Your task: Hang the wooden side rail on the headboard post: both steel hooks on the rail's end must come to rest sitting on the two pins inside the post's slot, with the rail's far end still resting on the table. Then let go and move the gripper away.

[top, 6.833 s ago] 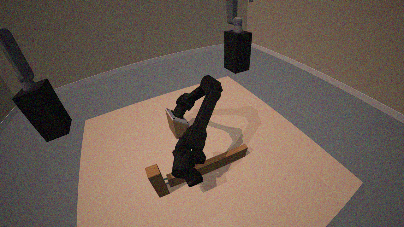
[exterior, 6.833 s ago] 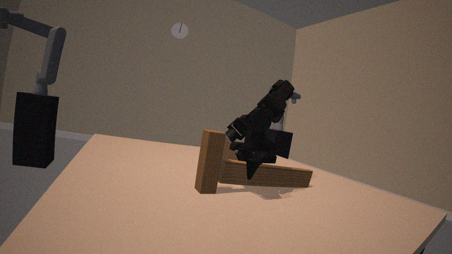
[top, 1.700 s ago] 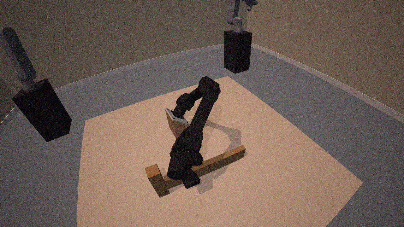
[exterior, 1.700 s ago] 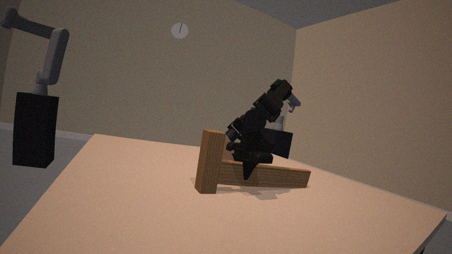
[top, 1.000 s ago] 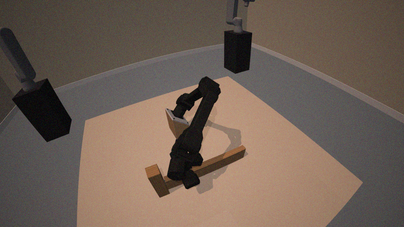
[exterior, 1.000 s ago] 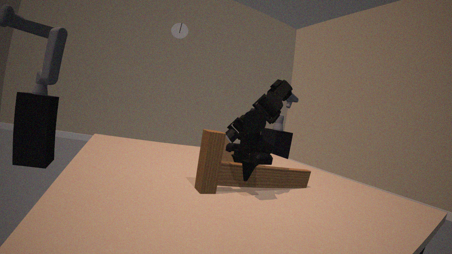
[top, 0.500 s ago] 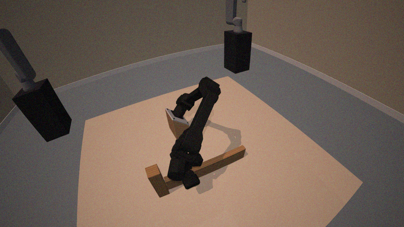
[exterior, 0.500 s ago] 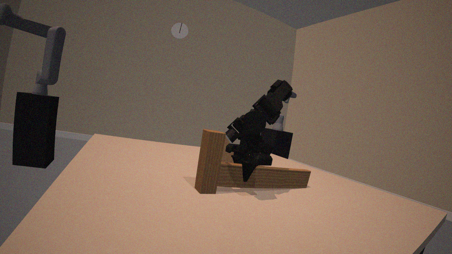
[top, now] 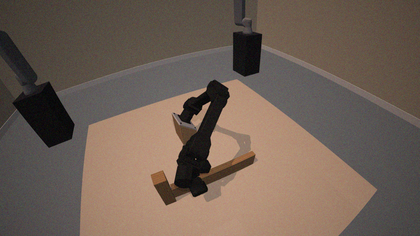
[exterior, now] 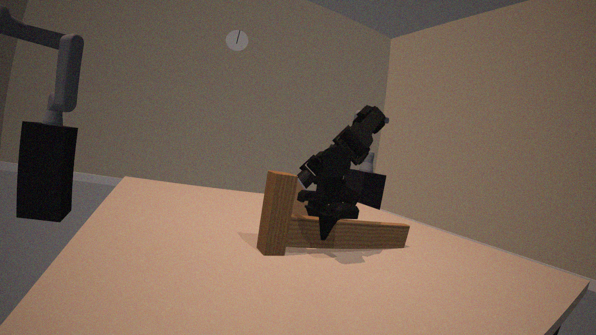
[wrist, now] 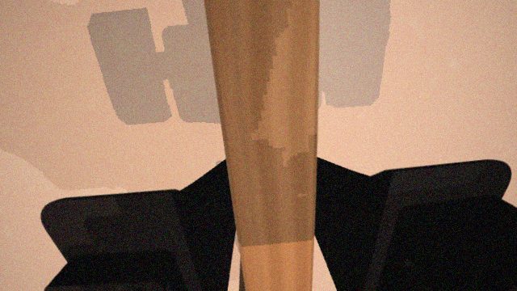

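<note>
The headboard post is 1 cm behind my gripper tip, 12 cm to the right of it and 5 cm above it.
</note>
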